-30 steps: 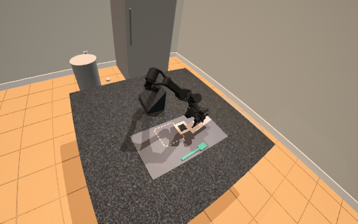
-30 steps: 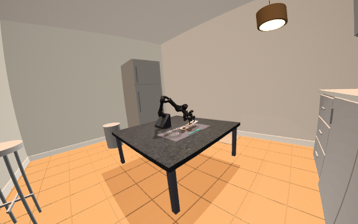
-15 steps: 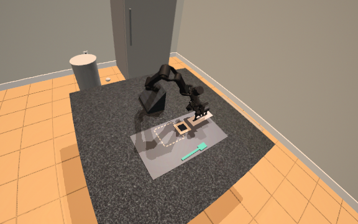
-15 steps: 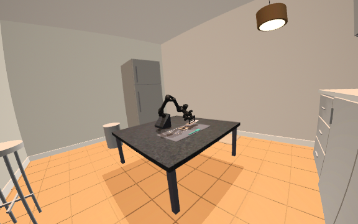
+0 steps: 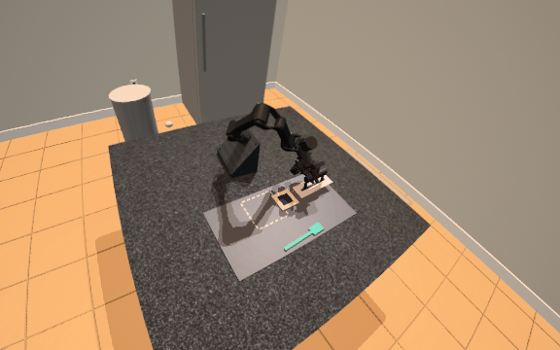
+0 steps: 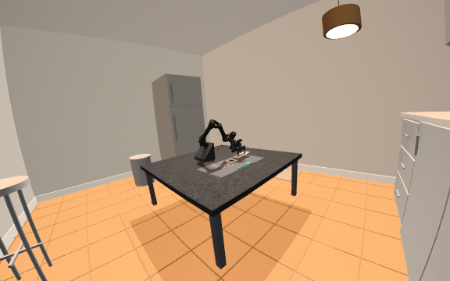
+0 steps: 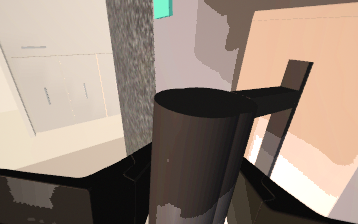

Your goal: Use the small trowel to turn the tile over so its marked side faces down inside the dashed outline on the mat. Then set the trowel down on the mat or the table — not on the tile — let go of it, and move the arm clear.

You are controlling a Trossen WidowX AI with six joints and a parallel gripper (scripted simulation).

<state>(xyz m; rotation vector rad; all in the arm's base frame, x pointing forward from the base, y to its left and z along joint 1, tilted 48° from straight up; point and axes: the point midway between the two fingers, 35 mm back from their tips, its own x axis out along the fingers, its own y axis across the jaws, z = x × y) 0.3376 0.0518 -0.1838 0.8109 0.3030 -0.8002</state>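
Right now the grey mat is 19 cm to the right of my gripper tip, 10 cm below it and 3 cm ahead of it. From my gripper tip the other things lie so: teal trowel: 17 cm to the right, 17 cm ahead, 8 cm below; then cream tile: 14 cm to the right, 8 cm below, 4 cm behind.
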